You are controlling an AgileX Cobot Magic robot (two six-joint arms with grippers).
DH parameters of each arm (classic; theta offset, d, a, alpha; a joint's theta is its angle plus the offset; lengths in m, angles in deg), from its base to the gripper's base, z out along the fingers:
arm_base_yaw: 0 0.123 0 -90
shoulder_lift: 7.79 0 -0.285 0
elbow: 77.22 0 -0.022 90
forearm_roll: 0 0.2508 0 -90
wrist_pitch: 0 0 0.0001 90
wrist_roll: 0 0.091 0 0
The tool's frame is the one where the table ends.
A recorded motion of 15 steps. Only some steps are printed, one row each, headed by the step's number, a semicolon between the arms.
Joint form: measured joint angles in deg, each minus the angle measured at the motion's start. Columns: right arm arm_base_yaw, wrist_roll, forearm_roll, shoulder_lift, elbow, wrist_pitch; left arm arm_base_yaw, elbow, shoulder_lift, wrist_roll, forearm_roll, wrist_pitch.
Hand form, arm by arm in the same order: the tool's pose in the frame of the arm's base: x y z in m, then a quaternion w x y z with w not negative. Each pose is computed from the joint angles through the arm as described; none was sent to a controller.
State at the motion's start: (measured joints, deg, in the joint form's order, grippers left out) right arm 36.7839 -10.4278 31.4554 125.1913 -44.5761 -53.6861; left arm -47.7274 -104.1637 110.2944 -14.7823 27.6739 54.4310
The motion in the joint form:
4: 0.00 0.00 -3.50 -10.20 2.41 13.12; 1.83 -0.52 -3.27 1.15 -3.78 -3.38
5: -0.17 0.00 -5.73 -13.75 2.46 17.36; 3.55 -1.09 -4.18 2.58 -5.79 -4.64
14: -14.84 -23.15 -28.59 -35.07 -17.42 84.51; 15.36 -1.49 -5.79 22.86 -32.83 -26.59
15: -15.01 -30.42 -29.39 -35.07 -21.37 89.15; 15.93 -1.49 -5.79 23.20 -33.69 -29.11
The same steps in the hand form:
4: 0.2919 0.1837 0.0943 0.50059 -0.11331 0.85473 0.07754; 0.3193 -0.2882 0.3532 0.39922 0.31607 0.86065 -0.00171
5: 0.2893 0.1859 0.1100 0.49368 -0.13028 0.85472 0.09359; 0.3245 -0.2791 0.3634 0.41180 0.30694 0.85788 -0.01594
14: 0.3071 0.1262 0.2534 0.30958 -0.42823 0.84889 -0.01262; 0.3693 -0.2386 0.4018 0.53988 0.26596 0.78308 -0.15680
15: 0.3112 0.1264 0.2694 0.30177 -0.48583 0.81951 -0.03608; 0.3727 -0.2359 0.4056 0.55734 0.25572 0.77312 -0.16206

